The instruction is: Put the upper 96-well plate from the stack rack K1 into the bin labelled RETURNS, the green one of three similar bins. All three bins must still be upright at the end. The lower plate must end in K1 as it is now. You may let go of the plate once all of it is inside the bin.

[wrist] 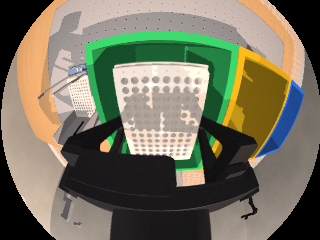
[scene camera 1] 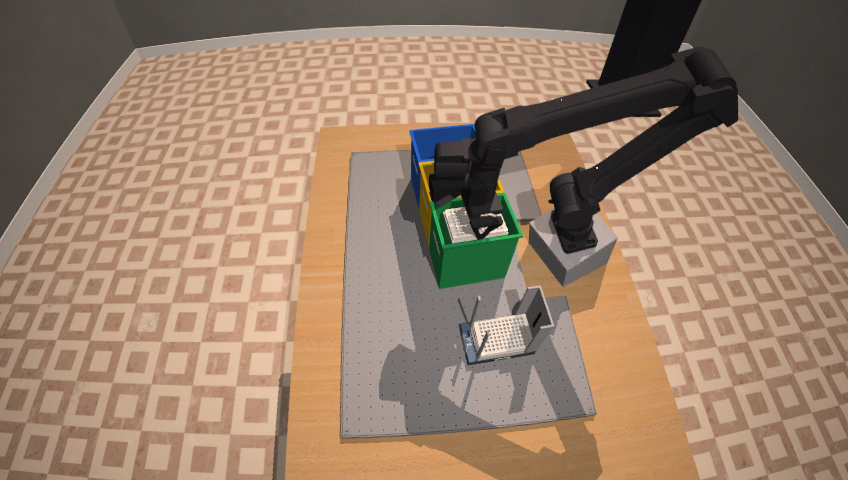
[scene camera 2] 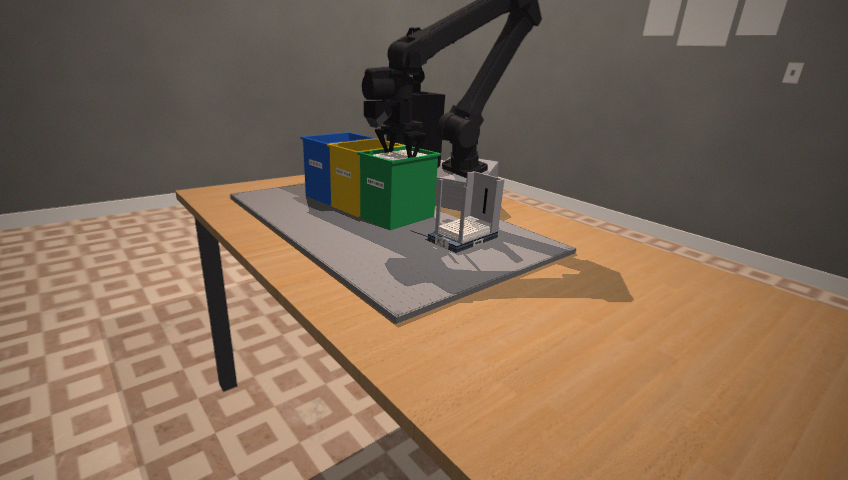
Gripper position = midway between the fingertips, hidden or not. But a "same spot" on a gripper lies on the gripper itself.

The gripper shows in the wrist view [161, 119], in scene camera 1 and in scene camera 2. A green bin shows in the wrist view [221, 56], in scene camera 1 and in scene camera 2. A blue bin shows in the wrist view [295, 96], in scene camera 1 [424, 140] and in scene camera 2 [316, 151]. A yellow bin shows in the wrist view [262, 94], in scene camera 1 [426, 168] and in scene camera 2 [344, 160]. One and the same spot on the gripper: [scene camera 2: 393, 129] is [scene camera 1: 465, 204]. One and the same spot on the green bin: [scene camera 1: 462, 263] is [scene camera 2: 404, 189].
